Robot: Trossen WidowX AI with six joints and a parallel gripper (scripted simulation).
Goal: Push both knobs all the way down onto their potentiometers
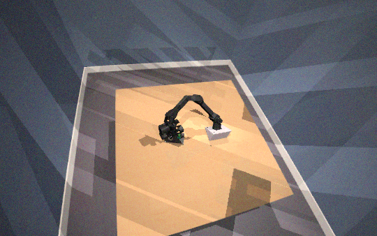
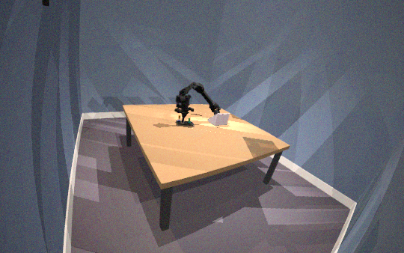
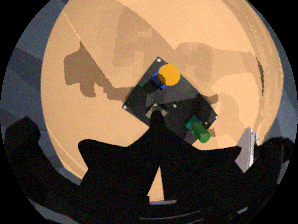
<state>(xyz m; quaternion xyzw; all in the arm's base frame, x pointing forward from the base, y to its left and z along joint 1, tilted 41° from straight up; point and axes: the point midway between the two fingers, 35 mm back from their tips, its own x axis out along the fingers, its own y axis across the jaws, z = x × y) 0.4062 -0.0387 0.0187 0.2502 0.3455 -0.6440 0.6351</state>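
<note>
The green knob lies 7 cm behind my gripper tip and 1 cm below it.
</note>
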